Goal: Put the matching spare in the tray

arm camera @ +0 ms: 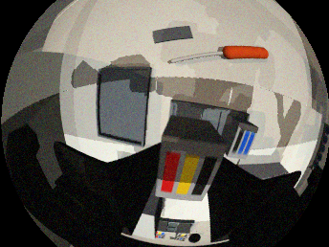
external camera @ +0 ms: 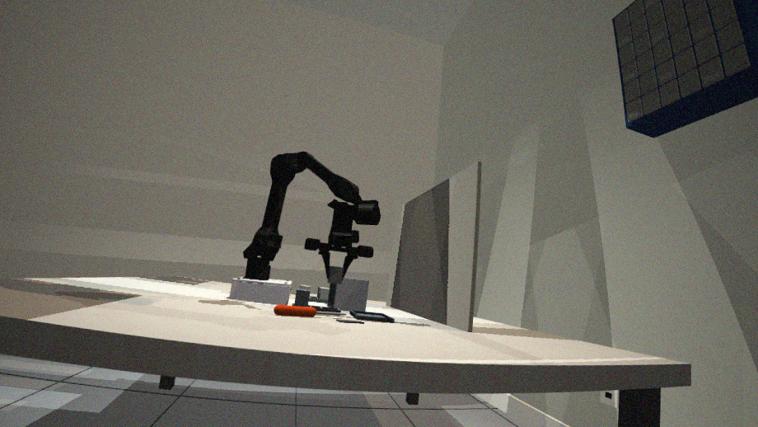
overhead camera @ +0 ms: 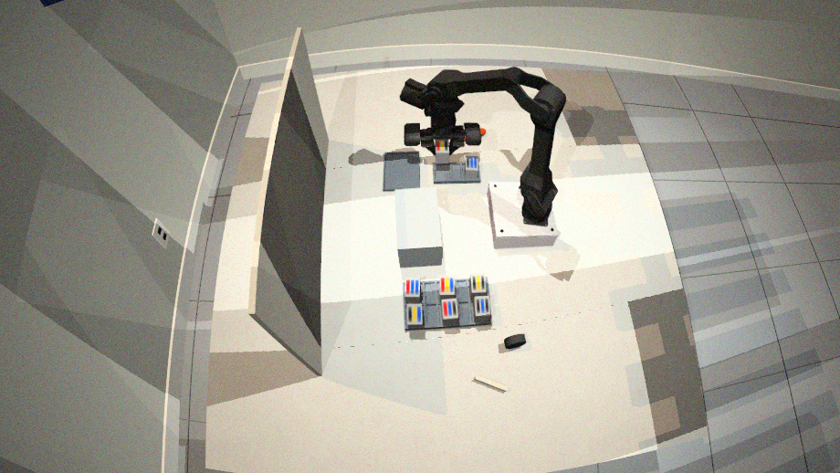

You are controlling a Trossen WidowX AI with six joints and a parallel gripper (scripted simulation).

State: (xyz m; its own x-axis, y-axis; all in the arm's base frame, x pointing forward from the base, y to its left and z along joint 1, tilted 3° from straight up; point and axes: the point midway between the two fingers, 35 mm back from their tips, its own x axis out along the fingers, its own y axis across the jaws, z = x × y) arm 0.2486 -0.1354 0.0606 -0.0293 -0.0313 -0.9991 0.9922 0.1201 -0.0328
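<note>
Now: gripper tip 11 cm short of the dark grey tray and 9 cm above it. From my gripper tip the other things lie so: grey block: 4 cm ahead, 21 cm to the left, 4 cm below; black tape roll: 21 cm behind, 46 cm to the left, 7 cm below; upright panel: 29 cm ahead, 24 cm to the left, 13 cm above.
</note>
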